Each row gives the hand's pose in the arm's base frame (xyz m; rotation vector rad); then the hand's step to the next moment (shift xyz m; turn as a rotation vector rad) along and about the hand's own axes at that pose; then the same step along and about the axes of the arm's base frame.
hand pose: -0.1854 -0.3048 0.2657 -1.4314 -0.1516 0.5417
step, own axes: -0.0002 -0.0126 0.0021 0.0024 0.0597 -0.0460
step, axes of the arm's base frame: 0.0023 0.0013 0.0125 0.0055 -0.0377 -0.0651
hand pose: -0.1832 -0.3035 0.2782 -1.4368 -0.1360 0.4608
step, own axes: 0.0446 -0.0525 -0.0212 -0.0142 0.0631 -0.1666
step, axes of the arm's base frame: 0.0598 -0.0057 0.0399 0.0334 -0.1549 -0.0826
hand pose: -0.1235 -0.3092 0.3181 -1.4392 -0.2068 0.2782
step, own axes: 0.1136 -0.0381 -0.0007 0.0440 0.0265 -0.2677
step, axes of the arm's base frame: 0.1106 0.0305 0.0346 0.1219 -0.2363 -0.0603
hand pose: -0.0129 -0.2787 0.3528 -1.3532 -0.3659 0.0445
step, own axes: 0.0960 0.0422 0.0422 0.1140 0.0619 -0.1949
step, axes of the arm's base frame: 0.0861 0.0724 -0.0111 0.1736 -0.1427 -0.0657
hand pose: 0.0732 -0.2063 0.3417 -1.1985 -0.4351 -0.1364
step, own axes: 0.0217 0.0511 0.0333 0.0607 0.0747 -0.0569
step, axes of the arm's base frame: 0.0281 0.0522 -0.0261 0.0942 -0.0175 -0.0576
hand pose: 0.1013 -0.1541 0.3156 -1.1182 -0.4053 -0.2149
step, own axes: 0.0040 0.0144 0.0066 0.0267 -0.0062 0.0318
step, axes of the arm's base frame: 0.0075 0.0122 -0.0078 0.0153 0.0270 0.0282
